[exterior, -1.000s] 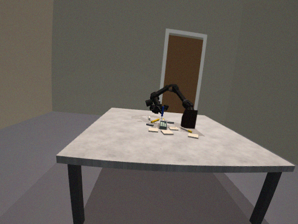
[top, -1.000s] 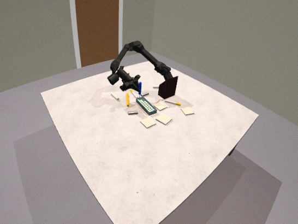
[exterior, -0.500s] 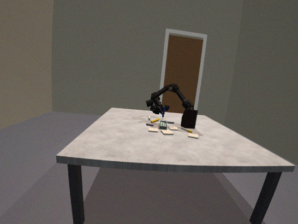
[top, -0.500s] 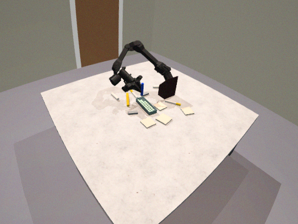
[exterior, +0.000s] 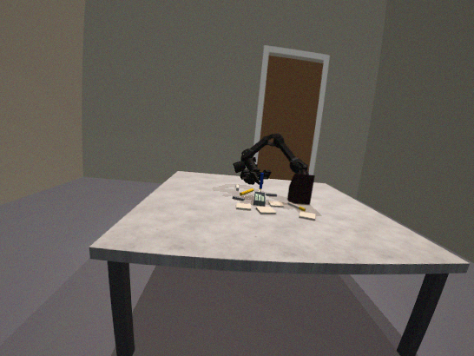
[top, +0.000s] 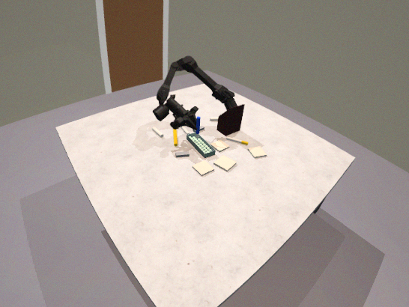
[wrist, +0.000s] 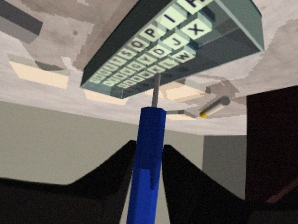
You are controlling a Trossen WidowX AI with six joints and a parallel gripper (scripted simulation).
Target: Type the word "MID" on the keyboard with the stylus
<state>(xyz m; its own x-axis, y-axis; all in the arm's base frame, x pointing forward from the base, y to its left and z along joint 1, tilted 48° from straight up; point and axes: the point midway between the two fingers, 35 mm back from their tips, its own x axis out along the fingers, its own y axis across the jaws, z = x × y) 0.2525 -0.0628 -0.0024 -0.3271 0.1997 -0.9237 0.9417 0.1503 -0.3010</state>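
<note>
My gripper tip is now 12 cm short of the grey bar, 3 cm to the right of it and 8 cm above it. Round my gripper tip: blue stylus: 1 cm below.
</note>
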